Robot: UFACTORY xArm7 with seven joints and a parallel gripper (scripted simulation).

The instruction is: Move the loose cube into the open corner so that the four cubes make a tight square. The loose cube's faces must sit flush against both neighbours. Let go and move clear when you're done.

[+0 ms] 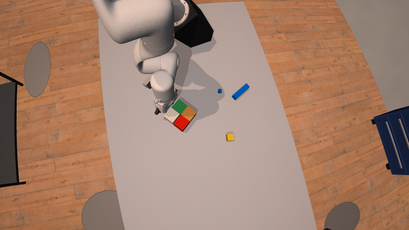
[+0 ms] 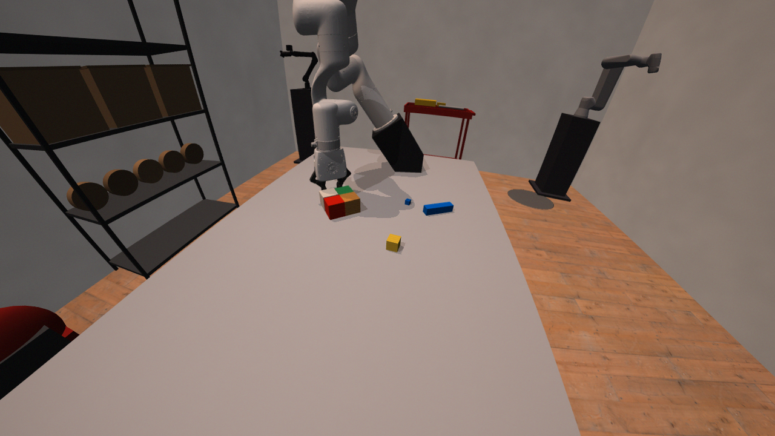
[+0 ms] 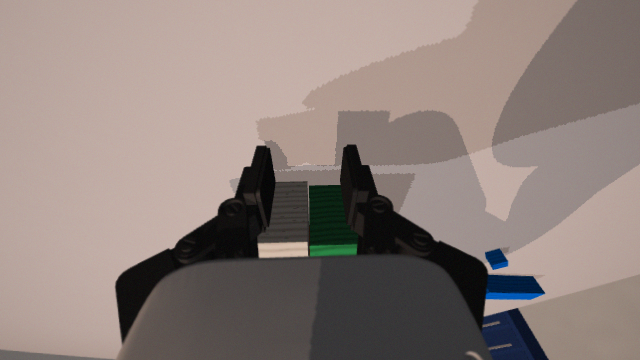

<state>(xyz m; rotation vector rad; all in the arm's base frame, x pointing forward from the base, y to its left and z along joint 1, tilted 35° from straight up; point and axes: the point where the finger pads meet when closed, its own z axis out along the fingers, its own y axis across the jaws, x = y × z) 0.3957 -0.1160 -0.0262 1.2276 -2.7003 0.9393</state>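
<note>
The white cube lies 5 cm ahead of my hand and 2 cm to the left of it. Also, from my hand: red cube: 9 cm ahead, 6 cm to the left; orange cube: 6 cm ahead, 9 cm to the left; green cube: 2 cm ahead, 6 cm to the left.
</note>
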